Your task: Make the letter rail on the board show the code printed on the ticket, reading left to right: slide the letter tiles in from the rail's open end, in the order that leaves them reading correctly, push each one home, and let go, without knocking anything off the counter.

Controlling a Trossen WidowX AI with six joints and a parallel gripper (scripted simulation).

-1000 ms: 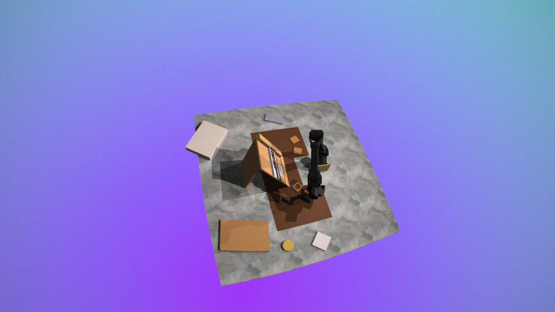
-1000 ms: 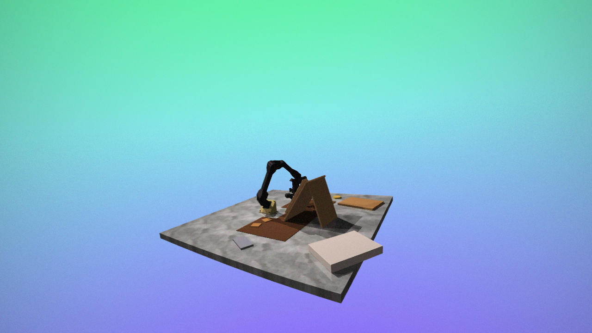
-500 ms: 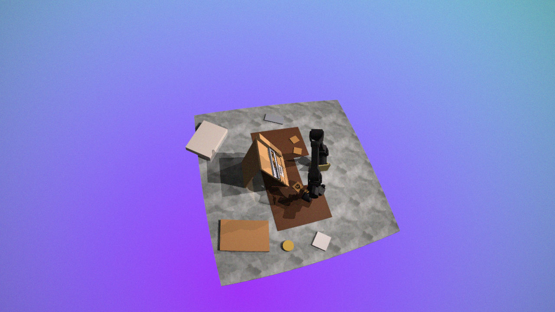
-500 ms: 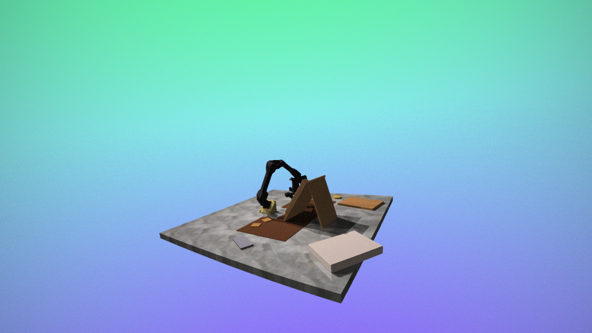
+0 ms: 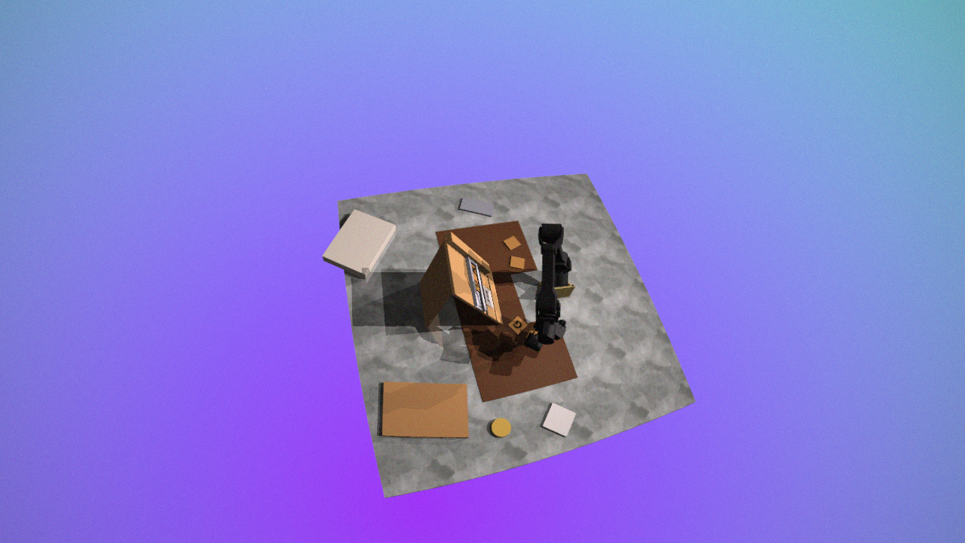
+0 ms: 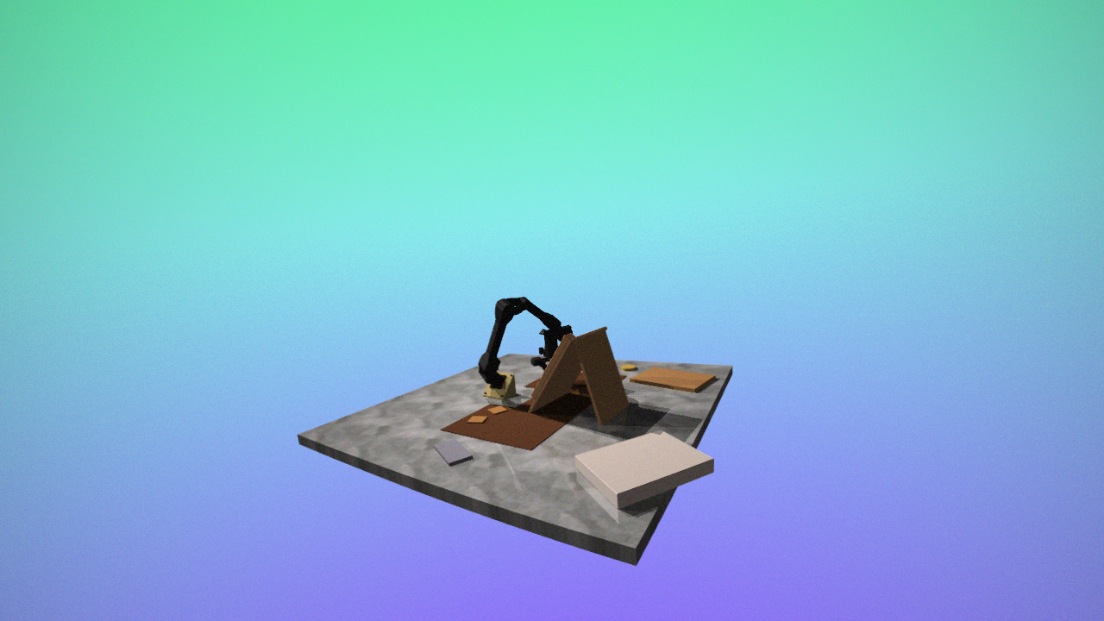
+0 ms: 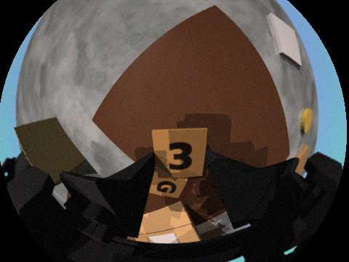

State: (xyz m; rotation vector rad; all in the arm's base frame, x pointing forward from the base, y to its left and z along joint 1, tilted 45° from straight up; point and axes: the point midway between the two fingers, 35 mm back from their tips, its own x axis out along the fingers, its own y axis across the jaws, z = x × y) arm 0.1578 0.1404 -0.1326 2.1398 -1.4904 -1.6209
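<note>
The white ticket lies 170 mm to the right of my gripper tip, 160 mm ahead of it and 50 mm above it. Also, from my gripper tip: brown mat: 180 mm to the right, 50 mm ahead, 30 mm below; white square: 340 mm to the left, 30 mm below, 10 mm behind; yellow disc: 320 mm to the left, 220 mm ahead, 20 mm below.
</note>
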